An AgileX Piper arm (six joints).
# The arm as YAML. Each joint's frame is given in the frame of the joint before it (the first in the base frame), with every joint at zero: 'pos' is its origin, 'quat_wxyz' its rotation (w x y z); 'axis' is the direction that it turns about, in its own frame. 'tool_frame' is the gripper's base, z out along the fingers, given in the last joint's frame.
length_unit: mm
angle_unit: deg
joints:
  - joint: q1
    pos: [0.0, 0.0, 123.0]
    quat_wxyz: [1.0, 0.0, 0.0, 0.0]
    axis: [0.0, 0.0, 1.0]
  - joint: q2
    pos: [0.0, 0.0, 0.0]
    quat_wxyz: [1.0, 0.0, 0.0, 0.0]
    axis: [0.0, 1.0, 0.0]
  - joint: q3
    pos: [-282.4, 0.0, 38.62]
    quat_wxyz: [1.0, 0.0, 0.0, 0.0]
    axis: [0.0, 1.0, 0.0]
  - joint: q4
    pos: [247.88, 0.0, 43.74]
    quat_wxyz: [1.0, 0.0, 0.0, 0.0]
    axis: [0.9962, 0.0, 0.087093]
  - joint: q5
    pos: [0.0, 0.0, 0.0]
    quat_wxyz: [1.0, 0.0, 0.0, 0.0]
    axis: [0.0, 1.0, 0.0]
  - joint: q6
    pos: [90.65, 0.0, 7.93]
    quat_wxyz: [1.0, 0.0, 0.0, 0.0]
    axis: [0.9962, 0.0, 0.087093]
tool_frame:
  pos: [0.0, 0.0, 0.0]
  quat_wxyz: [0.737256, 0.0, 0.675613, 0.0]
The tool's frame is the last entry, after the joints.
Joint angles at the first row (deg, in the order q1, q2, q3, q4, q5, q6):
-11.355, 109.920, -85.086, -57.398, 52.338, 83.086
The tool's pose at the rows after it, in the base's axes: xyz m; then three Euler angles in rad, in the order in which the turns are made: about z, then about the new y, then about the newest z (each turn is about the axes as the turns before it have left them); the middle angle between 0 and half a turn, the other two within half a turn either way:
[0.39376 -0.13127 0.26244 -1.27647 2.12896 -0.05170]
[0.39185 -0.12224 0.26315 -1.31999 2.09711 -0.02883]
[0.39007 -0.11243 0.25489 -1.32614 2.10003 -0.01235]
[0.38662 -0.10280 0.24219 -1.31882 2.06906 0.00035]
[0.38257 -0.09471 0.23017 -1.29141 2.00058 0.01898]
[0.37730 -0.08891 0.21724 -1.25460 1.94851 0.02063]
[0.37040 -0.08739 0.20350 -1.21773 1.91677 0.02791]
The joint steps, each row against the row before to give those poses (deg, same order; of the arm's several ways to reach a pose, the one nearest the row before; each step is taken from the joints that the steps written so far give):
2.568, 0.000, 0.070, -6.601, 5.954, 8.892
1.740, -0.029, 0.463, -1.830, 3.631, 4.750
1.471, 0.000, 1.905, -0.428, 0.750, 3.602
1.615, -0.001, 3.651, -3.413, 0.060, 5.887
1.542, 0.000, 4.353, -6.321, 0.001, 7.651
1.028, 0.001, 4.434, -5.785, -0.451, 6.203
0.203, 0.000, 4.409, -5.180, -0.998, 6.057

